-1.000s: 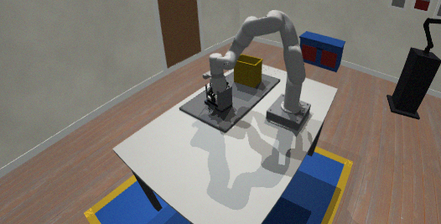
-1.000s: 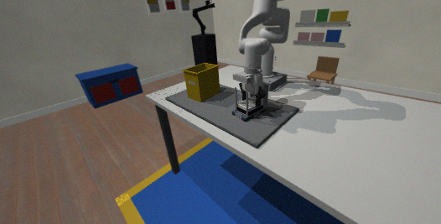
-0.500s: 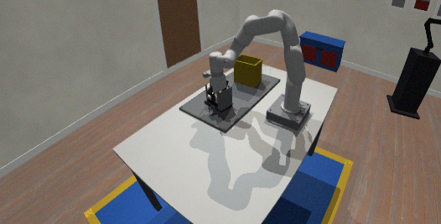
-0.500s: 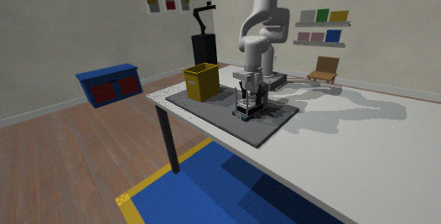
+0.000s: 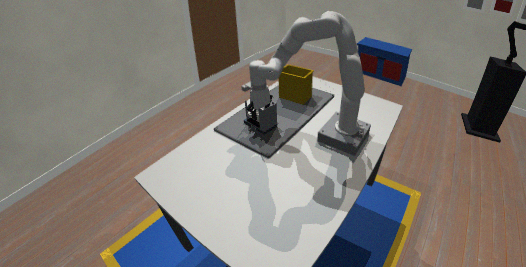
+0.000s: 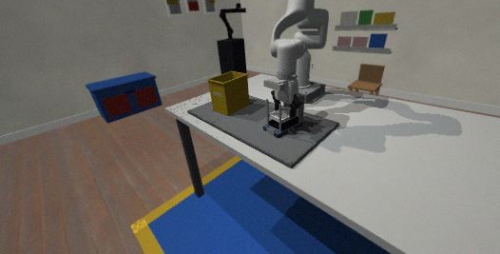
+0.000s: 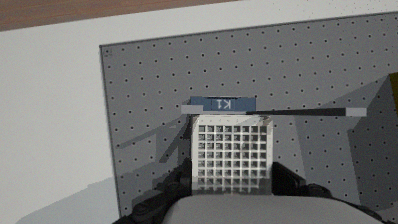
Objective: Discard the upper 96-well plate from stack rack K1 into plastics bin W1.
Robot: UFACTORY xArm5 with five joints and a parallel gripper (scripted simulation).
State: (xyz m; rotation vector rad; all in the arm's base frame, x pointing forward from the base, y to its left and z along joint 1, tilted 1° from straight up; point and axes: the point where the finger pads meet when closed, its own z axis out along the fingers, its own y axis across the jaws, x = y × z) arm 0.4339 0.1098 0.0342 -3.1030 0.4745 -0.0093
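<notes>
Now: hand 5 cm above the dark plate. The rest, counted from my hand: yellow plastics bin 4 cm behind, 35 cm to the right, 1 cm above; 96-well plate 1 cm below.
</notes>
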